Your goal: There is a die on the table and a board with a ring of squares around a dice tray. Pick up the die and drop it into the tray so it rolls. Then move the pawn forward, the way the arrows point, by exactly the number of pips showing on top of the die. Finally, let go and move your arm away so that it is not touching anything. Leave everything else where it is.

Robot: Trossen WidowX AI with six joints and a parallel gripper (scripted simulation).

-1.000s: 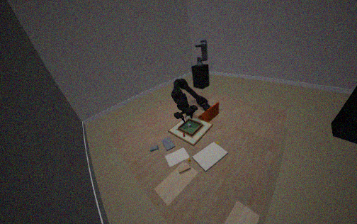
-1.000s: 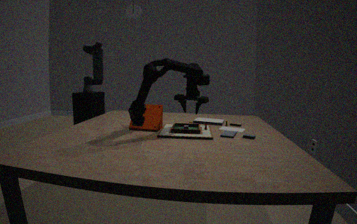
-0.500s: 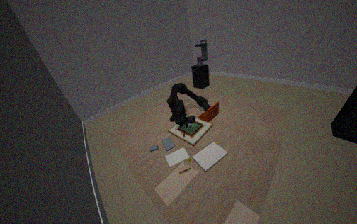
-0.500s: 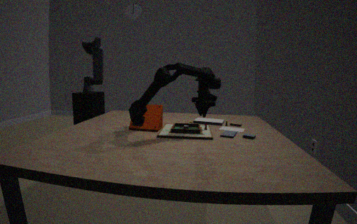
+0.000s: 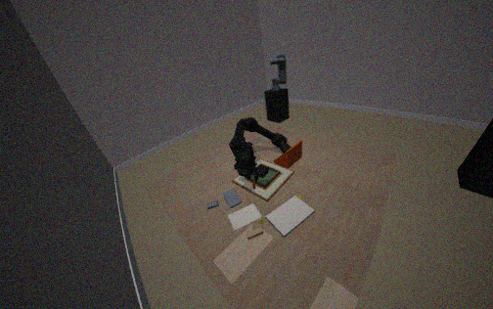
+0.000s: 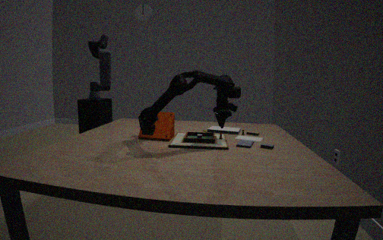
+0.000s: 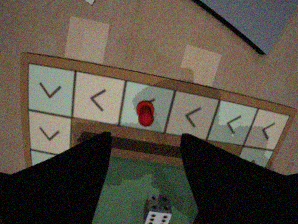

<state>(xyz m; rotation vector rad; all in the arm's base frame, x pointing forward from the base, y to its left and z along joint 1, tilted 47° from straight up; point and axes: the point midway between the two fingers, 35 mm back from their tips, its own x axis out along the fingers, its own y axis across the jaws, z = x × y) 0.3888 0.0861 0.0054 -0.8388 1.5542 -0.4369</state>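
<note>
Now: gripper tip 50 mm above the red pawn. Also, from my gripper tip: white die (110 mm behind, 50 mm to the right, 50 mm below); green dice tray (110 mm behind, 40 mm to the right, 70 mm below).
</note>
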